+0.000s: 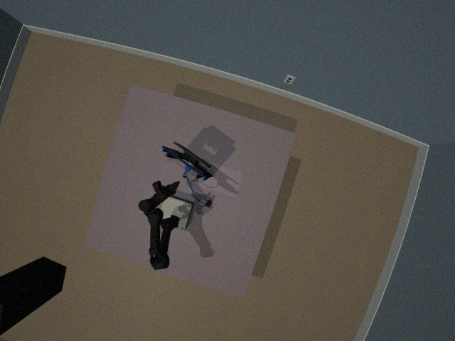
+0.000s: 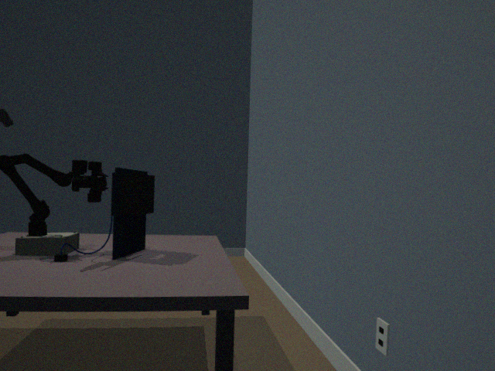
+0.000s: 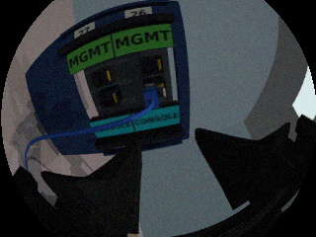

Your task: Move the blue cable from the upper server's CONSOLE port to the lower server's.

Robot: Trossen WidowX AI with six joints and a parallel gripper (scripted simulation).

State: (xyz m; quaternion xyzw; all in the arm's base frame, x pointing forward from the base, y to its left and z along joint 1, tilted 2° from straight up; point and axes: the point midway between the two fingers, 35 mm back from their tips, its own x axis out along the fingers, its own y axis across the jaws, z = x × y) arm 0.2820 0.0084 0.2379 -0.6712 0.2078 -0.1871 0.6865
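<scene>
Now: gripper tip 11 cm short of the blue plug and 3 cm to the left of it. Also, from my gripper tip: small black block: 31 cm below, 18 cm to the right, 13 cm behind.
</scene>
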